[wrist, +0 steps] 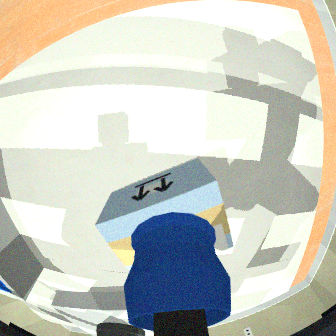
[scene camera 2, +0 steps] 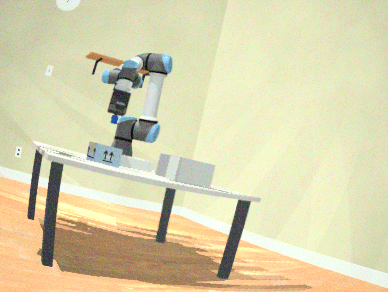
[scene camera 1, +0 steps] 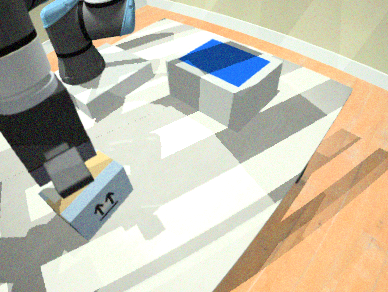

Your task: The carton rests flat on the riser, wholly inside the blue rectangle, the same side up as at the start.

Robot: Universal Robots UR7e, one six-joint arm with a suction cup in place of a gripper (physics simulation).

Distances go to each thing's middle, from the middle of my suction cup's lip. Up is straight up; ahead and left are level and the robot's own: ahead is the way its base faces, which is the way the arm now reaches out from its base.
Scene:
My suction cup is 90 mm past the carton (scene camera 1: pixel 86 210) and 160 mm above it. From my suction cup the other things lie so: grey riser (scene camera 2: pixel 179 169): 180 mm behind, 460 mm to the left, 150 mm below.

